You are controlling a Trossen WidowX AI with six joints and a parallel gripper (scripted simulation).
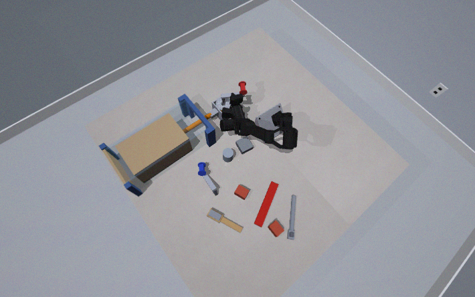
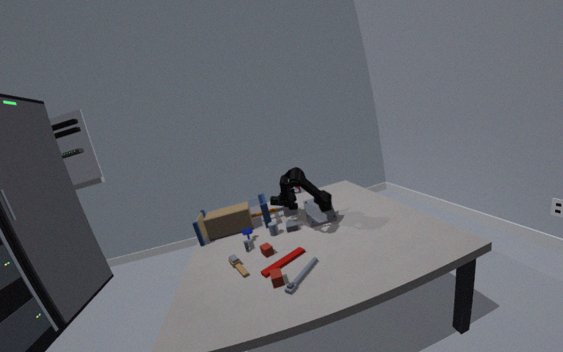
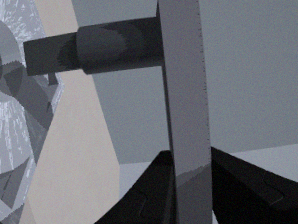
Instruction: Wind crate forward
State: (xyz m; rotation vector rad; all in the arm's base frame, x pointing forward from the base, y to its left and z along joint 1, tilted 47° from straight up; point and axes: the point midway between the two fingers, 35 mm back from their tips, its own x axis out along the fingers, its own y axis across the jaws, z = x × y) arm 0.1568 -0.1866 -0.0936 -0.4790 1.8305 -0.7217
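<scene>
The red knob is 4 cm behind my gripper tip, 3 cm to the left of it and 4 cm above it. From my gripper tip the other things lie so: blue frame 21 cm ahead, 5 cm below; then grey winch 3 cm ahead, 2 cm to the right, 12 cm below; then red-knobbed handle 1 cm behind, 2 cm to the left, 1 cm above.
</scene>
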